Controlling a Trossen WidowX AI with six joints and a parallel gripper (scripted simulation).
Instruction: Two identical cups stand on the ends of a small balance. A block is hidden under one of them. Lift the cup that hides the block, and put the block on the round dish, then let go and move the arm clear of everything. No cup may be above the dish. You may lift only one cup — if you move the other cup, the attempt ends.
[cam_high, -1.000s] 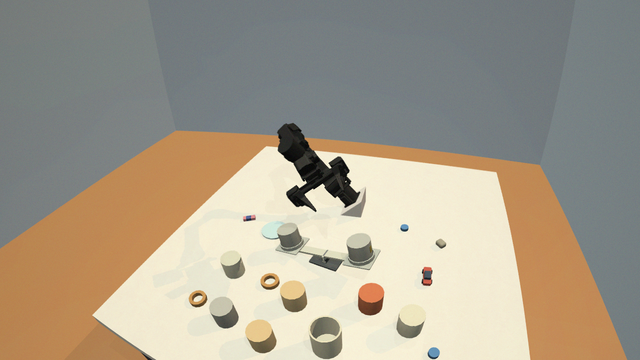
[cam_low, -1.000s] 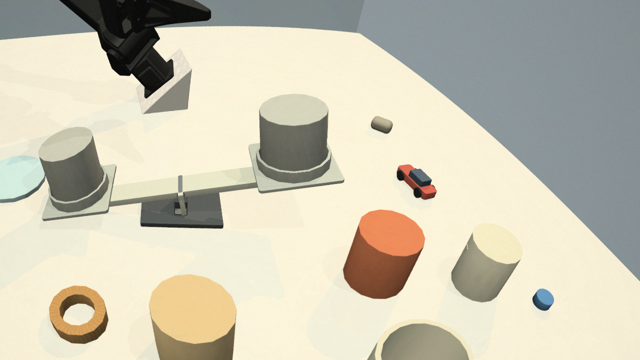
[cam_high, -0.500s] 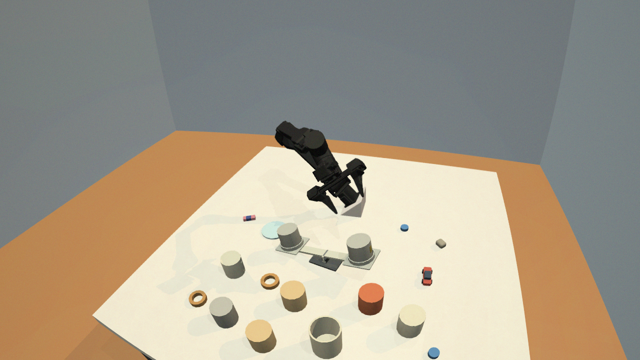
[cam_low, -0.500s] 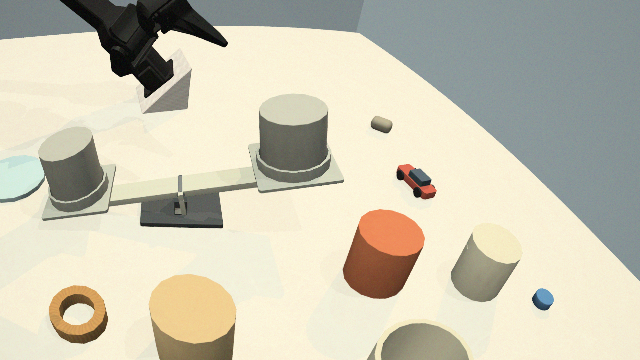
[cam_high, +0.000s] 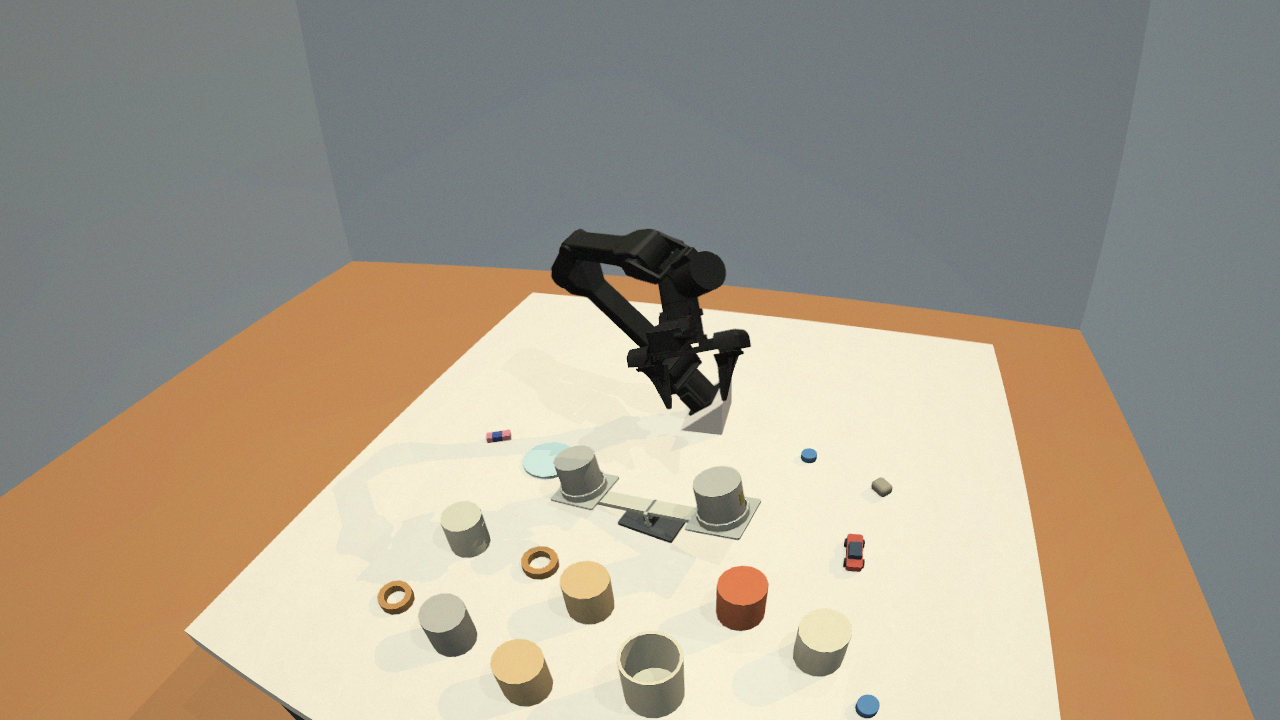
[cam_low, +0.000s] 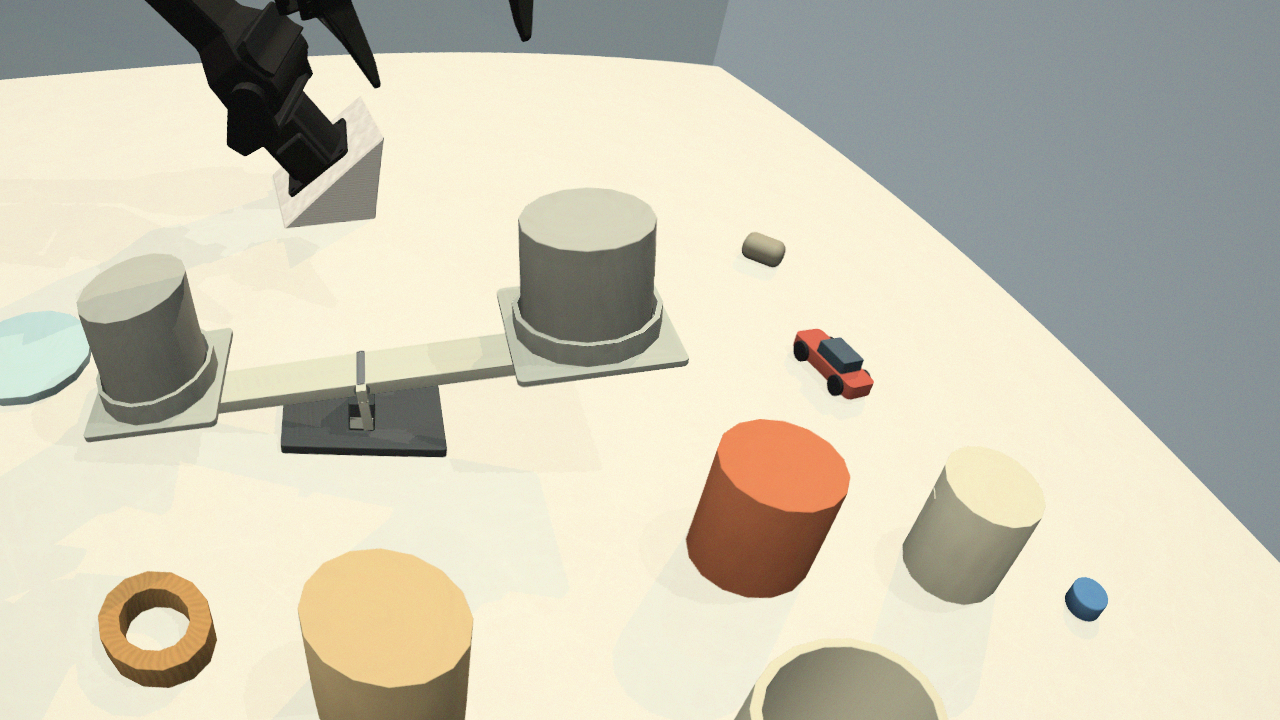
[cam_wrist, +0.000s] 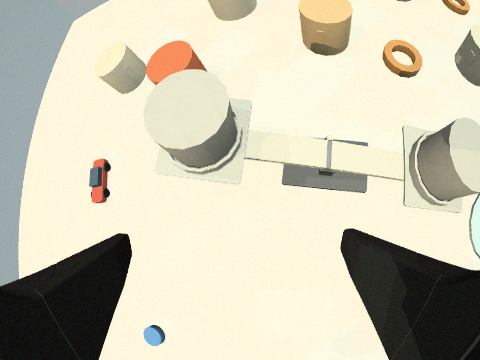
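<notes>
Right now the pale green block is 180 mm to the right of my gripper tip, 150 mm below it and 70 mm ahead of it. Round my gripper tip: toy car: 280 mm to the left, 180 mm below, 60 mm ahead; pale blue round dish: 290 mm to the right, 190 mm below, 10 mm ahead; pink-and-blue eraser: 430 mm to the right, 190 mm below, 20 mm behind.
</notes>
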